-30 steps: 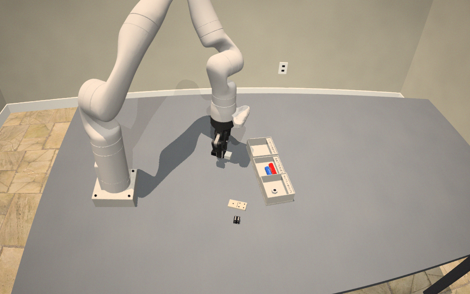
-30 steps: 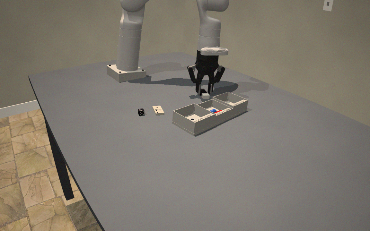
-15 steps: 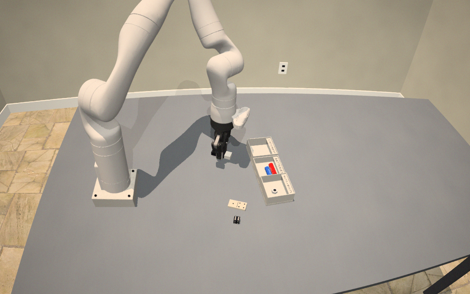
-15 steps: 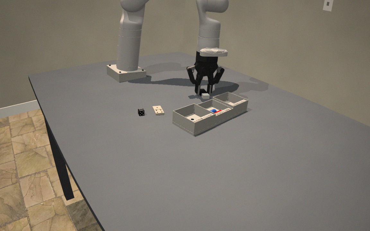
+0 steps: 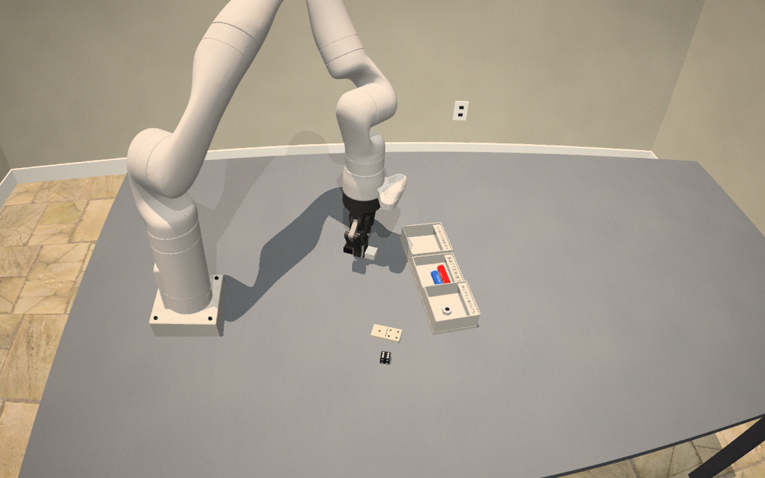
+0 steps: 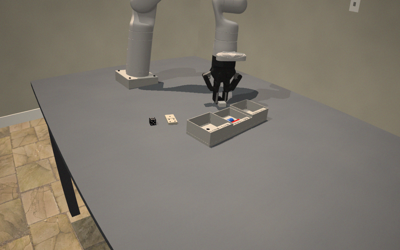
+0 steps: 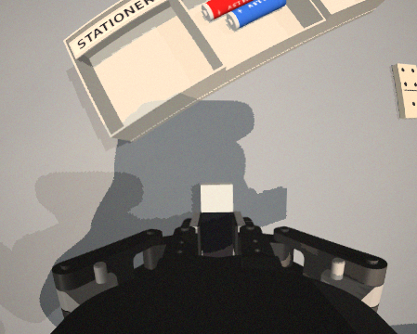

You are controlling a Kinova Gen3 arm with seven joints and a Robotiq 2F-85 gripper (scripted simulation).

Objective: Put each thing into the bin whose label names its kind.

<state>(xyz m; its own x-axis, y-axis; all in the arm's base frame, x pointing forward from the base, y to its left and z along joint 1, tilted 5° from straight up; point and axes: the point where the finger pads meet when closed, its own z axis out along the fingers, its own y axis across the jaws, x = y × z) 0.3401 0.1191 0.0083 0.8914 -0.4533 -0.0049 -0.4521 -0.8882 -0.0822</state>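
Right now my hand is 1 cm short of the black-and-white eraser and 2 cm above it. The rest, counted from my hand: blue battery (13 cm ahead, 11 cm to the right, 1 cm below); then bin row (14 cm ahead, 10 cm to the right); then red battery (15 cm ahead, 9 cm to the right, 1 cm below).
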